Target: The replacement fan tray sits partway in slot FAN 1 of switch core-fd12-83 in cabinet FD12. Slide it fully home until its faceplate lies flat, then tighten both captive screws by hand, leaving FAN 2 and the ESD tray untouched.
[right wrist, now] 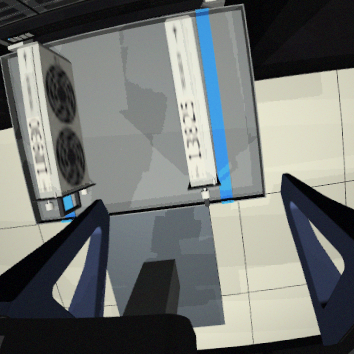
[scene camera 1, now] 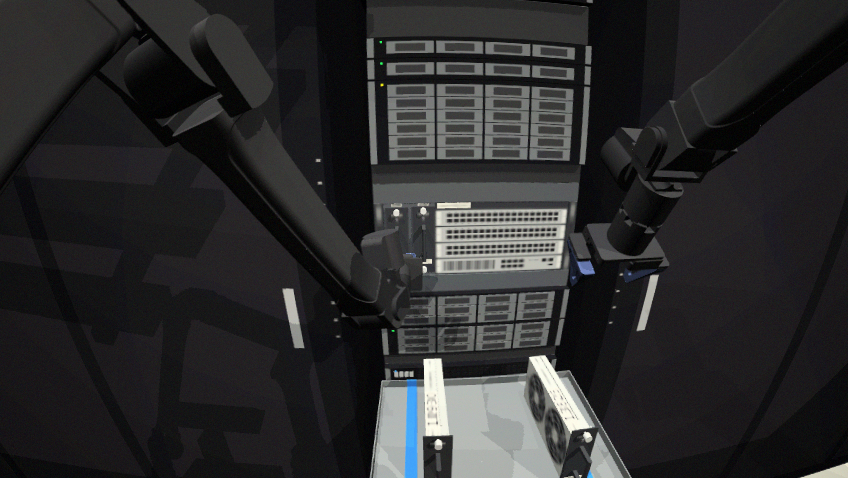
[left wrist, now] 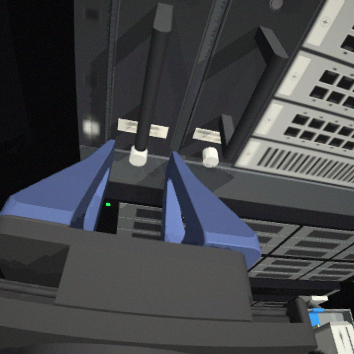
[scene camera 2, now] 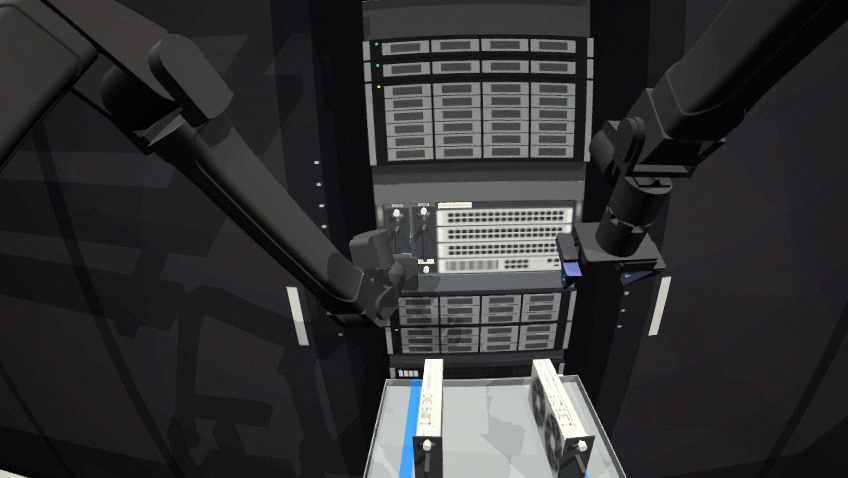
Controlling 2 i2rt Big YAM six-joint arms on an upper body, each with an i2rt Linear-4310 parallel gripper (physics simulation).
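Observation:
The dark FAN 1 faceplate is upright in the switch's left slot; whether it lies fully flat is unclear. Its upper screw and lower screw are white knobs. My left gripper is partly open, its blue tips apart on either side of the lower screw in the left wrist view, gripping nothing; contact cannot be told. The FAN 2 faceplate is just to the right. My right gripper is wide open and empty.
The grey ESD tray below the rack holds two white fan units and a blue strip. White line-card panels are right of FAN 2. Drive bays lie below the switch.

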